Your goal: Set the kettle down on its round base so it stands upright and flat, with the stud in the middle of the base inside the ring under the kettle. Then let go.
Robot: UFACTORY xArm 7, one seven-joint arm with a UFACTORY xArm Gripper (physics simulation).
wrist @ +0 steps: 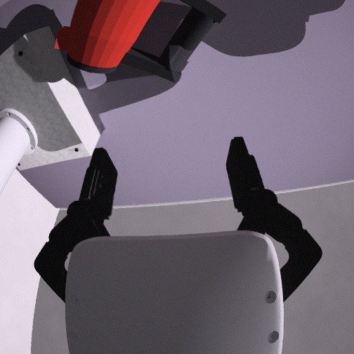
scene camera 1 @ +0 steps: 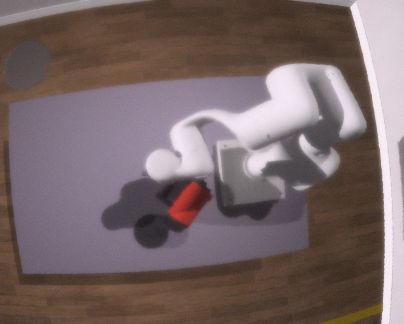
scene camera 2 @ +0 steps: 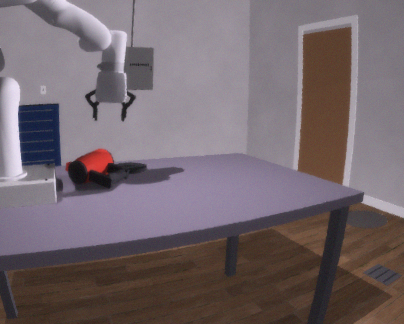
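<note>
The red kettle (scene camera 1: 190,204) (scene camera 2: 95,165) (wrist: 110,32) lies on its side on the table, its black handle (scene camera 2: 102,179) (wrist: 192,40) out to one side. The dark round base (scene camera 1: 151,231) (scene camera 2: 137,166) lies flat on the table beside the kettle, apart from the arm's mount. The kettle is not upright on it. The stud is too dark and small to make out, and the base does not show in the wrist view. My gripper (scene camera 2: 109,119) (wrist: 168,154) is open and empty, high above the table and the kettle. In scene camera 1 the arm hides its fingers.
The arm's square mount (scene camera 1: 227,172) (scene camera 2: 30,192) (wrist: 75,117) stands on the table (scene camera 1: 75,150) (scene camera 2: 200,200) (wrist: 165,175), close to the kettle. The arm's shadow falls across the table around the base. A table edge shows beyond the fingers in the wrist view.
</note>
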